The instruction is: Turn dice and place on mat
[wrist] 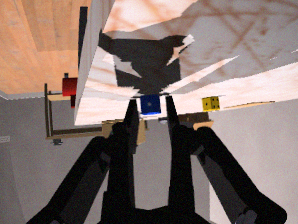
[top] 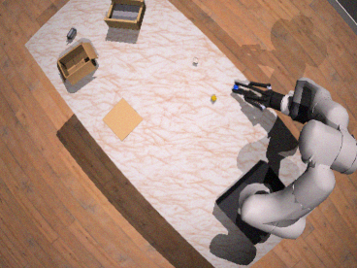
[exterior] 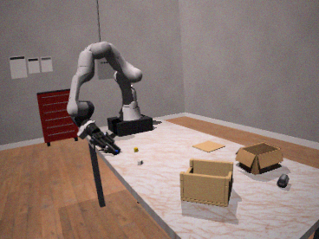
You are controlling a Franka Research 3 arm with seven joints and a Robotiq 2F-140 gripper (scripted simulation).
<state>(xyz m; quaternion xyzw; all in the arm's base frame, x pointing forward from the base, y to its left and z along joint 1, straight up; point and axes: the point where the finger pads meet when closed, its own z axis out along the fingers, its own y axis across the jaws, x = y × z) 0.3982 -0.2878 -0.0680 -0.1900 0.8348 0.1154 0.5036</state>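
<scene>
The blue die is 2 cm below my hand, 2 cm ahead of it and 1 cm to the left of it. The rest, counted from my hand: yellow die (12 cm to the left, 5 cm ahead, 2 cm below); then white die (23 cm ahead, 6 cm to the left, 2 cm below); then tan mat (49 cm to the left, 26 cm ahead, 3 cm below).
</scene>
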